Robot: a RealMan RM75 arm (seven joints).
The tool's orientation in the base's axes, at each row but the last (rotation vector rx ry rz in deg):
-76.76, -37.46, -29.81
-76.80, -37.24, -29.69
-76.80, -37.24, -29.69
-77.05, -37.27, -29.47
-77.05, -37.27, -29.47
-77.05, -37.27, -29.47
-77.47, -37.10, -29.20
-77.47, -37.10, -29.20
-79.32, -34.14, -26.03
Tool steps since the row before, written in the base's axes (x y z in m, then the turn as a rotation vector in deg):
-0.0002, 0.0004, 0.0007, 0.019, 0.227, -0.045
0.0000, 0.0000, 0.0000, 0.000, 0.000, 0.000
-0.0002, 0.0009, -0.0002, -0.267, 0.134, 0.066
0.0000, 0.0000, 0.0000, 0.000, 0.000, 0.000
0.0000, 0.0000, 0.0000, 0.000, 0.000, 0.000
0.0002, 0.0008, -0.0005, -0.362, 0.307, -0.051
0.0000, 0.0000, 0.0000, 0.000, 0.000, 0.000
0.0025, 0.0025, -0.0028, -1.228, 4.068, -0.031
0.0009, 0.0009, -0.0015, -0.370, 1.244, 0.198
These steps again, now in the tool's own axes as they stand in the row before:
0.0004, -0.0006, 0.0005, -0.012, 0.082, 0.217
0.0000, 0.0000, 0.0000, 0.000, 0.000, 0.000
-0.0003, 0.0002, 0.0009, -0.143, -0.207, 0.174
0.0000, 0.0000, 0.0000, 0.000, 0.000, 0.000
0.0000, 0.0000, 0.0000, 0.000, 0.000, 0.000
-0.0002, 0.0006, 0.0007, -0.288, -0.160, 0.346
0.0000, 0.0000, 0.0000, 0.000, 0.000, 0.000
0.0000, 0.0041, 0.0019, -0.783, -0.170, 4.173
-0.0002, 0.0018, 0.0007, -0.104, -0.208, 1.292

